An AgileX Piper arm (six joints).
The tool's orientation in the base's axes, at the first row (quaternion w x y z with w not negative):
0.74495, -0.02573, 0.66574, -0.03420
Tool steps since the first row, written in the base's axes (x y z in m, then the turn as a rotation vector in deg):
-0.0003, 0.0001, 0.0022, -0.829, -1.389, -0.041
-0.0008, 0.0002, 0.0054, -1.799, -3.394, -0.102
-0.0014, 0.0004, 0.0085, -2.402, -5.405, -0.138
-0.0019, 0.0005, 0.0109, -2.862, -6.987, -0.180
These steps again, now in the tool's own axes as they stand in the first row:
-0.0022, -0.0001, -0.0001, 0.067, -1.394, -0.818
-0.0055, -0.0003, -0.0002, 0.190, -3.403, -1.775
-0.0086, -0.0003, -0.0004, 0.330, -5.414, -2.363
-0.0110, -0.0004, -0.0007, 0.455, -6.994, -2.814

